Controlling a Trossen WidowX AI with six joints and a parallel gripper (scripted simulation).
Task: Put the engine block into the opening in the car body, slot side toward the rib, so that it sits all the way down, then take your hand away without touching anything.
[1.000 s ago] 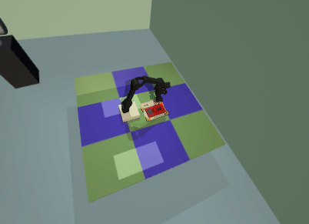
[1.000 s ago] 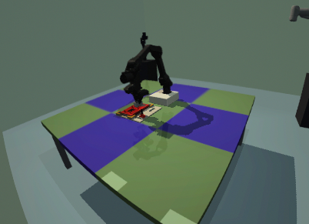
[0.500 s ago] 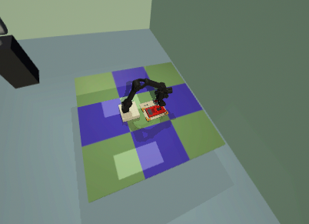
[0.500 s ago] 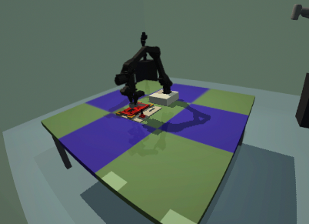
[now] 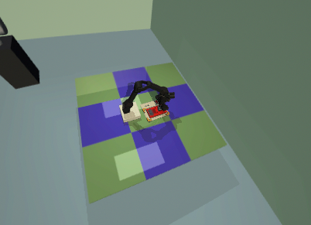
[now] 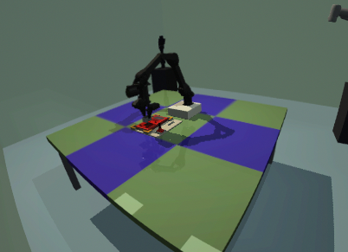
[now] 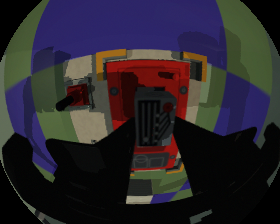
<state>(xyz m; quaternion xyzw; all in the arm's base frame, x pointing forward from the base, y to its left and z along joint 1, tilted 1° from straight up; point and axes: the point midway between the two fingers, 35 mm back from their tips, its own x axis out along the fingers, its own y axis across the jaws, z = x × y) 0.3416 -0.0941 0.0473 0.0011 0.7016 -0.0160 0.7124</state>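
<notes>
My gripper tip is 1 cm above the engine block.
</notes>
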